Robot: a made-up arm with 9 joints.
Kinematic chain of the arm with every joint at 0, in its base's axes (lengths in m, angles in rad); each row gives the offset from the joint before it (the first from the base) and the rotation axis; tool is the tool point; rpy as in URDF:
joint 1: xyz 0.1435 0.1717 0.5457 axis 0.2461 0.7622 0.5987
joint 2: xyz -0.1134 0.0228 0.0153 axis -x
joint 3: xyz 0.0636 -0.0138 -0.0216 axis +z
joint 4: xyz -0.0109 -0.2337 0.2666 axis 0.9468 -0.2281 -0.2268
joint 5: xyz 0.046 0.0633 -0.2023 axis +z
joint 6: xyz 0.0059 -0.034 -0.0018 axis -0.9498 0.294 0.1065
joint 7: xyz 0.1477 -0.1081 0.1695 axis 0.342 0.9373 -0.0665
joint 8: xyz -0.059 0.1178 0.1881 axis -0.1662 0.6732 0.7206
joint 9: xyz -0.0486 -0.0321 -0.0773 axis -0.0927 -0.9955 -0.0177
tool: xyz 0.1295 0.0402 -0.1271 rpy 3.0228 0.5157 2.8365
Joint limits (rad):
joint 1: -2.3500..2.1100
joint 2: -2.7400..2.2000
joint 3: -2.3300..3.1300
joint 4: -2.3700..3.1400
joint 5: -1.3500..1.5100
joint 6: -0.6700..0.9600
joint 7: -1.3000..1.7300
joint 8: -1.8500..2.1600
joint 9: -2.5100..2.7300
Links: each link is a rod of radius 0.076 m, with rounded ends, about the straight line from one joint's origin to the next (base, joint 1, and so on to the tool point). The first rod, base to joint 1, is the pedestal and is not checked.
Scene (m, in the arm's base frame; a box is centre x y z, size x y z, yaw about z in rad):
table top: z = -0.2
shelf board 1: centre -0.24 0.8 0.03 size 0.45 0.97 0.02 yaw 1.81
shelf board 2: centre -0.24 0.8 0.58 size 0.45 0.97 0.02 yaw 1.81
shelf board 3: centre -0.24 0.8 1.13 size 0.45 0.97 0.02 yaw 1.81
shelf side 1: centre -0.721 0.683 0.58 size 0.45 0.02 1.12 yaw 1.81
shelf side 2: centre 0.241 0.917 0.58 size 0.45 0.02 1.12 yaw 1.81
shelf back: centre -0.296 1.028 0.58 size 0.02 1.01 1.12 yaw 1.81
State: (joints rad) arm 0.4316 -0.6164 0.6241 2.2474 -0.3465 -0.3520 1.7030 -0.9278 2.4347
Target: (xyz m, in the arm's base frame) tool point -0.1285 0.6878 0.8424
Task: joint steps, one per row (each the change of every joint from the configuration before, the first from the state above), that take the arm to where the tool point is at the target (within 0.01 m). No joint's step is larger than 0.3 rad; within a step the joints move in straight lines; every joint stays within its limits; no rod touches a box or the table.
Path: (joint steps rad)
1: 0.1948 -0.0305 0.2754 0.0288 0.0475 -0.0680 -0.0499 -0.0995 -0.1106
2: 0.1948 -0.0305 0.2755 0.0288 0.0475 -0.0681 -0.0498 -0.0995 -0.1107
3: 0.1948 -0.0304 0.2754 0.0288 0.0474 -0.0680 -0.0499 -0.0994 -0.1106
4: 0.1069 0.1243 0.2509 0.0414 -0.0040 -0.0380 -0.0059 0.1446 0.0194
5: 0.1068 0.1244 0.2509 0.0413 -0.0039 -0.0379 -0.0059 0.1447 0.0194
6: 0.1069 0.1244 0.2509 0.0414 -0.0040 -0.0380 -0.0059 0.1446 0.0193
7: -0.1311 0.2109 0.0262 -0.1401 0.2854 0.0000 0.0971 0.0199 0.0205
8: -0.1311 0.2108 0.0263 -0.1400 0.2854 0.0000 0.0972 0.0200 0.0205

